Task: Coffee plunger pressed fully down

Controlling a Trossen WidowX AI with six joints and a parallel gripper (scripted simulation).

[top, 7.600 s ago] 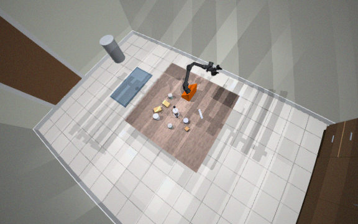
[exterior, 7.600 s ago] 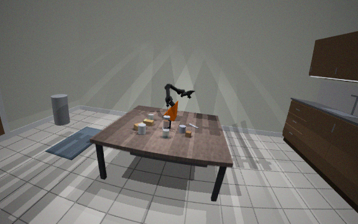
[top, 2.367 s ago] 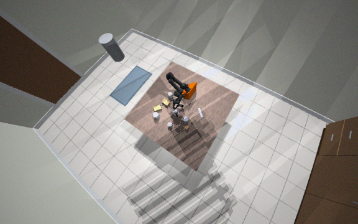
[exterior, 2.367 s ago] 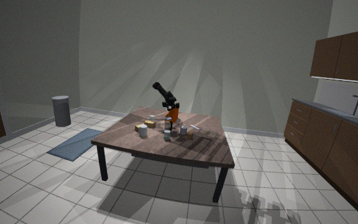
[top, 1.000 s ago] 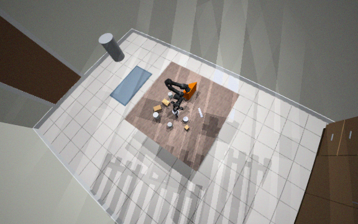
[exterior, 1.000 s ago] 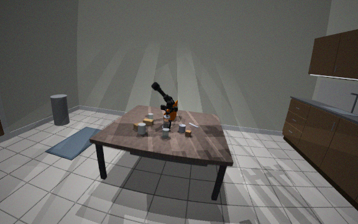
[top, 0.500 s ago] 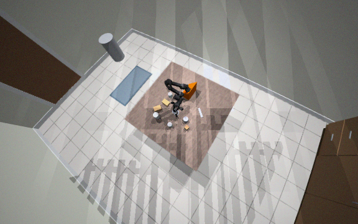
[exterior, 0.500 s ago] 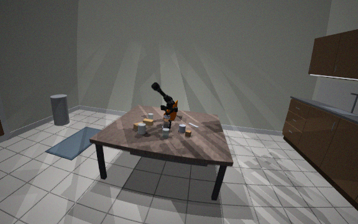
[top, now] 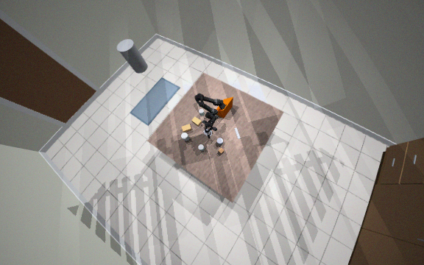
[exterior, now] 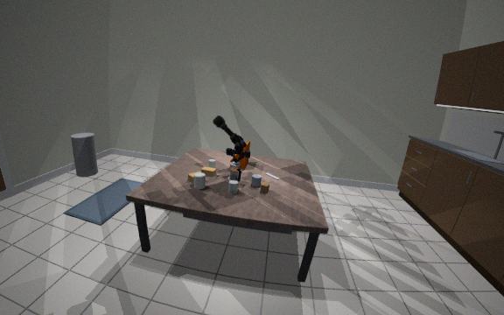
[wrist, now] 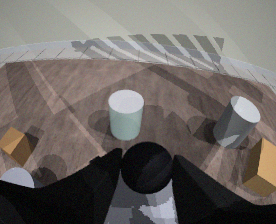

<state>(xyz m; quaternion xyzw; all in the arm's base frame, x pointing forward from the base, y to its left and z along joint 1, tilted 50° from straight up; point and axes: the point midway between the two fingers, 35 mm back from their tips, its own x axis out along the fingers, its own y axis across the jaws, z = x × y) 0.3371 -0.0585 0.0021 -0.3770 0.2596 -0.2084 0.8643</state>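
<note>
Right now my gripper tip is 10 mm past the coffee press, 10 mm to the right of it and 90 mm above it.
</note>
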